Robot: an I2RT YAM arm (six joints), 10 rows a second.
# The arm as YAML. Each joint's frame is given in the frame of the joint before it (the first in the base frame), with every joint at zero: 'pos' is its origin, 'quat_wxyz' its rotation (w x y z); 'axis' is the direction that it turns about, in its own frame. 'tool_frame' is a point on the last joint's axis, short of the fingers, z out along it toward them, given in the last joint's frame.
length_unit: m
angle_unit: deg
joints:
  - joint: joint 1
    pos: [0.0, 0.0, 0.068]
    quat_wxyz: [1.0, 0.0, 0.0, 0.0]
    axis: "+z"
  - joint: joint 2
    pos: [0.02, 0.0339, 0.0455]
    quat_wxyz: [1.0, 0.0, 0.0, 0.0]
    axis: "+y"
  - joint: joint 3
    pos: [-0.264, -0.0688, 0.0]
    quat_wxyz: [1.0, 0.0, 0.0, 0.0]
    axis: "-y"
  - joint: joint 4
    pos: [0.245, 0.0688, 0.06]
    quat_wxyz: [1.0, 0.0, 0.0, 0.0]
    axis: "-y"
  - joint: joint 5
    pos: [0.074, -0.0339, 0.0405]
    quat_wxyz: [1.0, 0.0, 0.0, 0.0]
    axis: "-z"
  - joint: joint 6
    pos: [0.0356, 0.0, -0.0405]
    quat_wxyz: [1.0, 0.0, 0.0, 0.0]
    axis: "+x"
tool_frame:
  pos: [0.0, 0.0, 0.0]
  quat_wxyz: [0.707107, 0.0, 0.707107, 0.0]
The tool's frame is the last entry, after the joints.
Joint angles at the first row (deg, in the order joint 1, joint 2, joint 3, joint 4, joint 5, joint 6):
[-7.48 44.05 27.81 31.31 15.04 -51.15]
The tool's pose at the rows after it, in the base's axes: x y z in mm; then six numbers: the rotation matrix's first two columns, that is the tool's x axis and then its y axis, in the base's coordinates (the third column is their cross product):
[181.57 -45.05 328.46 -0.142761 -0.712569 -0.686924 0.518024 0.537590 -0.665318]
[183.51 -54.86 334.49 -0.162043 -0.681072 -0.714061 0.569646 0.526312 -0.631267]
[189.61 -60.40 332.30 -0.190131 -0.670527 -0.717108 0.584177 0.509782 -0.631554]
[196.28 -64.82 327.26 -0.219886 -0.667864 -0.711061 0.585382 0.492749 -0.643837]
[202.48 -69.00 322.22 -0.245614 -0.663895 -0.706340 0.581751 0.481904 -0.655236]
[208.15 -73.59 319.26 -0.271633 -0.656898 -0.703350 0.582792 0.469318 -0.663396]
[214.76 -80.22 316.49 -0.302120 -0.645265 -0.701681 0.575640 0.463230 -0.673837]
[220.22 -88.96 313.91 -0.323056 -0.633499 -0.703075 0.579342 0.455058 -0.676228]
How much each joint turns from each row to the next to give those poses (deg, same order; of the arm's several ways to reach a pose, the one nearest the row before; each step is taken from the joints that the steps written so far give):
[-3.35 0.42 2.23 0.88 1.48 1.86]
[-2.52 1.57 1.47 0.90 1.50 1.88]
[-0.96 2.27 0.33 1.56 1.08 -0.09]
[-0.63 2.33 -0.11 1.74 0.64 -0.73]
[-0.60 2.17 -0.02 1.28 0.33 -0.45]
[-0.67 2.05 0.40 0.92 0.59 -0.36]
[-1.13 2.30 0.92 -0.14 0.04 0.04]
[-1.67 2.35 0.76 0.84 -0.34 0.31]

